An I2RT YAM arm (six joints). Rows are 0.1 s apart.
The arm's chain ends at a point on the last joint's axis. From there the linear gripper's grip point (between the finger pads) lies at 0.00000 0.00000 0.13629 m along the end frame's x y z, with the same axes.
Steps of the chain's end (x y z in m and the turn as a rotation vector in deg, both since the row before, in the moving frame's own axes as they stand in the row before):
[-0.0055 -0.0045 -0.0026 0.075 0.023 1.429]
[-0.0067 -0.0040 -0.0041 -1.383 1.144 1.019]
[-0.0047 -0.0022 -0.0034 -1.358 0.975 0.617]
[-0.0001 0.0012 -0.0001 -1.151 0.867 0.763]
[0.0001 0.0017 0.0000 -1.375 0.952 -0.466]
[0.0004 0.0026 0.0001 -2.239 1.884 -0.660]
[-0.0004 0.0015 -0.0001 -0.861 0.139 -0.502]
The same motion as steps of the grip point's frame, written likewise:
[-0.0054 -0.0047 -0.0026 0.075 0.023 1.429]
[-0.0040 -0.0007 -0.0042 -1.383 1.144 1.019]
[-0.0024 0.0010 -0.0035 -1.358 0.975 0.617]
[0.0019 0.0040 -0.0001 -1.151 0.867 0.763]
[0.0024 0.0050 -0.0001 -1.375 0.952 -0.466]
[0.0049 0.0079 -0.0001 -2.239 1.884 -0.660]
[-0.0001 0.0035 -0.0001 -0.861 0.139 -0.502]

